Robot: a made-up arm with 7 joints.
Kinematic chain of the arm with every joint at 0, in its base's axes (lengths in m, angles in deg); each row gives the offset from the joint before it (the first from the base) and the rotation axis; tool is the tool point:
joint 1: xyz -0.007 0 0.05 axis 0.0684 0.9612 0.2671
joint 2: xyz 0 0.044 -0.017 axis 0.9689 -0.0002 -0.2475
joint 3: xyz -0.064 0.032 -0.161 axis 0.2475 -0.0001 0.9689
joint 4: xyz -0.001 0.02 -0.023 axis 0.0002 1 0
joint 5: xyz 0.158 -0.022 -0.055 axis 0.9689 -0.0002 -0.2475
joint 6: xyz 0.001 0.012 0.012 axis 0.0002 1 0
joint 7: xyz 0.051 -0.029 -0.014 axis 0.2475 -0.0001 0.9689
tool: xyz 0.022 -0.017 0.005
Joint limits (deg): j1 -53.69..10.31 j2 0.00..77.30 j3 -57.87..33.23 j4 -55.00..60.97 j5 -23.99..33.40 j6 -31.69..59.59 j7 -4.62..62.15
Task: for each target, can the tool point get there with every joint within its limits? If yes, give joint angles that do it. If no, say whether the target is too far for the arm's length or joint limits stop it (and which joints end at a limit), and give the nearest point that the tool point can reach.
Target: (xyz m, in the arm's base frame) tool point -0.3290 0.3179 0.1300
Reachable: no: joint limits stop it (at a limit: joint 1, joint 2, joint 3, joint 4, joint 6, joint 7) | nearest point -0.1124 0.4202 -0.0726 | short by 0.314 m
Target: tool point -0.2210 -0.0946 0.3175
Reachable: no: joint limits stop it (at a limit: joint 1, joint 2, joint 3, joint 4, joint 5, joint 7) | nearest point 0.0028 0.0442 0.1592 | short by 0.307 m
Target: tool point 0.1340 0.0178 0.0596
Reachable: yes | joints -37.44 57.15 -5.54 -44.85 8.34 -18.46 6.84
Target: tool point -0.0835 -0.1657 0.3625
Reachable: no: joint limits stop it (at a limit: joint 1, joint 2, joint 3, joint 4, joint 5) | nearest point 0.0250 0.0405 0.1767 | short by 0.298 m
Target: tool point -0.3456 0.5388 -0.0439
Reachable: no: too far | nearest point -0.1175 0.4178 -0.0873 | short by 0.262 m
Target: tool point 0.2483 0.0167 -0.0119
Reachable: yes | joints -37.17 26.00 -15.61 -15.10 -1.16 1.74 55.42
